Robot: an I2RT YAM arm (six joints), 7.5 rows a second.
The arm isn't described. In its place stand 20 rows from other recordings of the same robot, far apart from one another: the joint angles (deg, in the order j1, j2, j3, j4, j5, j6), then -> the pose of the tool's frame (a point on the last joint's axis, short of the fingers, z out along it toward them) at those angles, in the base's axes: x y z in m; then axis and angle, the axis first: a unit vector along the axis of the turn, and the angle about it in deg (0 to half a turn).
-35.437, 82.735, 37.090, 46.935, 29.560, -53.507 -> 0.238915, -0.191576, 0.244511, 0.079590, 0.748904, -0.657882, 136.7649
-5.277, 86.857, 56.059, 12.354, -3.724, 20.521 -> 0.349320, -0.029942, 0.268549, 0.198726, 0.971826, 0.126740, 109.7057
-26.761, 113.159, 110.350, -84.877, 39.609, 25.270 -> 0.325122, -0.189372, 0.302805, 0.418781, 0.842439, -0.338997, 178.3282
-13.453, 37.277, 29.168, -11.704, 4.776, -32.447 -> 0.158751, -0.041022, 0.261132, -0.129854, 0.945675, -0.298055, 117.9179
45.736, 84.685, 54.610, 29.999, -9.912, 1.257 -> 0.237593, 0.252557, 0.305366, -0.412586, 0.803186, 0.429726, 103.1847
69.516, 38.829, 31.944, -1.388, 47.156, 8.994 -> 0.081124, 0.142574, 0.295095, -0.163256, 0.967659, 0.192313, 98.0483
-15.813, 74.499, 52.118, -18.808, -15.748, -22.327 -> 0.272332, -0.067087, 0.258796, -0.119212, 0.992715, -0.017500, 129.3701
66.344, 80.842, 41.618, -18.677, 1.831, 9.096 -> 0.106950, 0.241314, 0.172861, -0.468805, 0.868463, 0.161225, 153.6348
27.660, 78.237, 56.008, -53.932, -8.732, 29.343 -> 0.211646, 0.117030, 0.228795, 0.005380, 0.992263, 0.124035, 172.0289
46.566, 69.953, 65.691, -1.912, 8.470, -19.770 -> 0.201030, 0.204704, 0.391387, -0.485921, 0.863602, 0.134435, 97.2812
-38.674, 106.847, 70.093, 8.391, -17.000, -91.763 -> 0.337359, -0.256692, 0.216314, -0.473449, 0.768399, -0.430592, 141.7496
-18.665, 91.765, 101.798, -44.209, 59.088, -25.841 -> 0.307873, -0.136238, 0.427300, 0.186496, 0.799875, -0.570456, 155.5316
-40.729, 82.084, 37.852, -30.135, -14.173, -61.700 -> 0.180199, -0.143652, 0.142572, -0.198654, 0.979637, -0.029117, 159.2824
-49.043, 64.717, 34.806, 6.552, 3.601, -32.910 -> 0.162240, -0.190330, 0.238624, 0.146331, 0.898469, -0.413933, 133.1804
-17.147, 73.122, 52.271, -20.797, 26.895, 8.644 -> 0.255814, -0.095781, 0.264720, 0.314652, 0.912668, -0.260828, 135.1482
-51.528, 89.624, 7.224, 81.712, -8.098, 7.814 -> 0.140409, -0.168635, 0.141272, 0.414759, 0.862955, -0.288589, 95.9591
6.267, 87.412, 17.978, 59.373, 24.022, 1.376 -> 0.255255, 0.013453, 0.150316, 0.131842, 0.979517, -0.152197, 100.7814
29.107, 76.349, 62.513, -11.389, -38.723, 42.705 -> 0.253030, 0.166364, 0.326339, -0.084595, 0.837668, 0.539589, 151.6197
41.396, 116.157, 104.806, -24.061, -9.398, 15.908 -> 0.354229, 0.320001, 0.297840, -0.249331, 0.919420, 0.304140, 137.0438
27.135, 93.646, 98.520, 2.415, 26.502, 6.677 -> 0.346137, 0.159544, 0.470997, 0.082357, 0.991475, 0.100970, 84.0067
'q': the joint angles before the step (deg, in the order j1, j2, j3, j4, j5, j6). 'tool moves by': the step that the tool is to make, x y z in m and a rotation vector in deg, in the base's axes. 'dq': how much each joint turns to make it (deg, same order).
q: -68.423, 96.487, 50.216, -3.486, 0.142, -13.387
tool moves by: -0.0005, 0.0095, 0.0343, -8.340, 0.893, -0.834
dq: 0.986, -6.968, -1.048, 1.532, 4.111, -1.442
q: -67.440, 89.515, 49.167, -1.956, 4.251, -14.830
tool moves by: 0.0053, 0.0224, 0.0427, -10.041, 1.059, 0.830
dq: 3.091, -9.241, -1.206, 1.013, 4.882, -2.640
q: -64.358, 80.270, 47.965, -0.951, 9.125, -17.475
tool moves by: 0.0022, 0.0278, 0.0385, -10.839, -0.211, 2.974
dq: 3.145, -9.317, -1.926, 3.101, 2.381, -4.197
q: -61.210, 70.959, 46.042, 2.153, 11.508, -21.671
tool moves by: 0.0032, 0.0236, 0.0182, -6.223, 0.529, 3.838
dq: 3.169, -6.033, -1.858, 1.683, 0.590, -3.694
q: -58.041, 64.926, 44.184, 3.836, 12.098, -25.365
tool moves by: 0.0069, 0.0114, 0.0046, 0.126, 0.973, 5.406
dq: 2.277, -1.710, 0.285, -2.323, -2.773, -1.661
